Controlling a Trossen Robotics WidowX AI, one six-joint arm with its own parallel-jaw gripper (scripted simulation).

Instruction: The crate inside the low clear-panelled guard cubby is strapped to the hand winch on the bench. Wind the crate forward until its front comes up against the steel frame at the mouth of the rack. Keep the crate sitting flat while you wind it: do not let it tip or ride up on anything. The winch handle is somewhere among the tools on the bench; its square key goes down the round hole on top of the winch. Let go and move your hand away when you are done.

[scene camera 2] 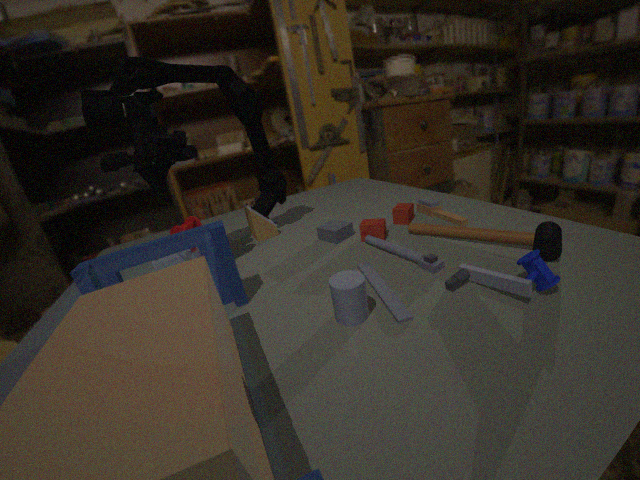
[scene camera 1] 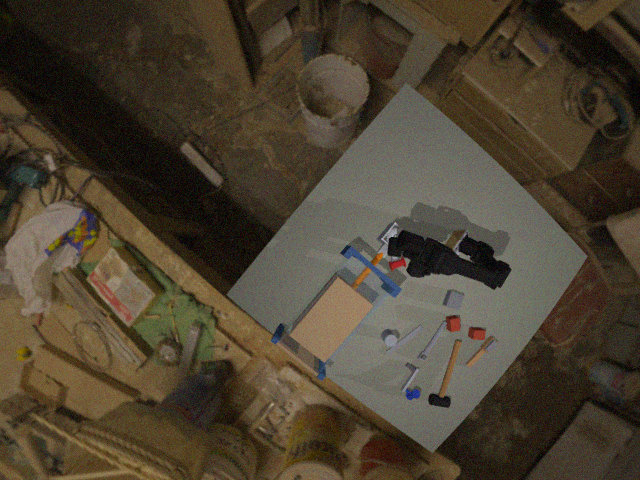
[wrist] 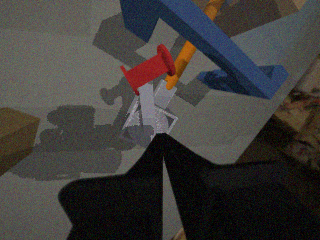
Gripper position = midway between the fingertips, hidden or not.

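Note:
There is a red knob (wrist: pixel 148 70), and I can see a blue knob (scene camera 2: pixel 538 271) together with a mallet (scene camera 2: pixel 548 239). The mallet is out of frame in the wrist view. As for my gripper (scene camera 2: pixel 162 198), which the wrist view shows too (wrist: pixel 160 137), it is shut and holds nothing.

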